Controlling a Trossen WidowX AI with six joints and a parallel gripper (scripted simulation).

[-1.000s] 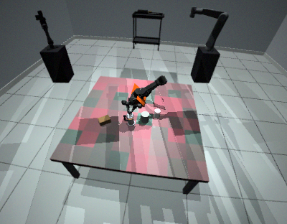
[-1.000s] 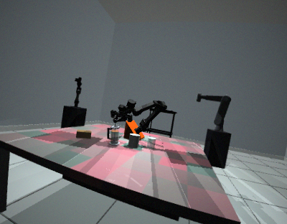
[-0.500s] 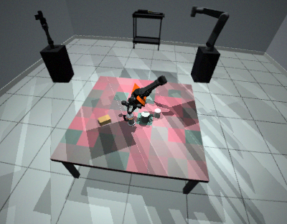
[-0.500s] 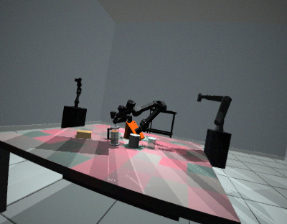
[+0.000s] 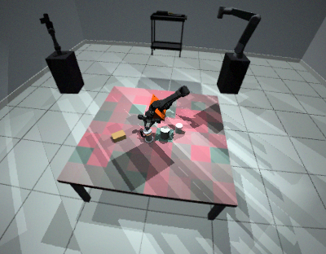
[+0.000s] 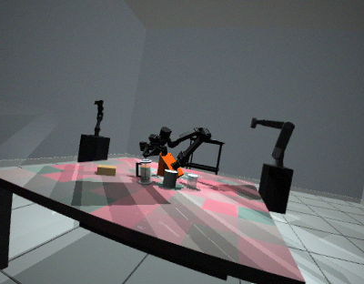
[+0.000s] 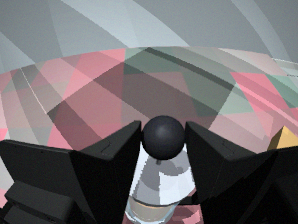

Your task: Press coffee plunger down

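My gripper tip is now 8 cm above the coffee press, 2 cm past it and 1 cm to the left of it.
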